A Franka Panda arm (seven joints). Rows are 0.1 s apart.
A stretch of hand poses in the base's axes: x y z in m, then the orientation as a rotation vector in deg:
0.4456 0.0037 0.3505 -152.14 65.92 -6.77
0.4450 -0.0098 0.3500 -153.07 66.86 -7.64
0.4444 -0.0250 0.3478 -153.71 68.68 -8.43
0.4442 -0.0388 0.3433 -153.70 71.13 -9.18
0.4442 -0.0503 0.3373 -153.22 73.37 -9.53
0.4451 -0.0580 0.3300 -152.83 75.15 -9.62
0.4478 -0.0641 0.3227 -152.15 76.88 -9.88
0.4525 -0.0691 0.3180 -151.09 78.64 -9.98
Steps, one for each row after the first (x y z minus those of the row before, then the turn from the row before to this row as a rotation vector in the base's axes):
-0.0006 -0.0135 -0.0005 -1.35 0.03 -0.45
-0.0006 -0.0152 -0.0022 -1.35 0.17 -1.06
-0.0002 -0.0138 -0.0045 -1.01 0.10 -1.60
0.0000 -0.0115 -0.0060 -0.45 0.12 -1.54
0.0009 -0.0077 -0.0073 -0.30 0.21 -1.21
0.0027 -0.0061 -0.0073 -0.12 -0.01 -1.26
0.0047 -0.0050 -0.0047 0.21 -0.06 -1.36

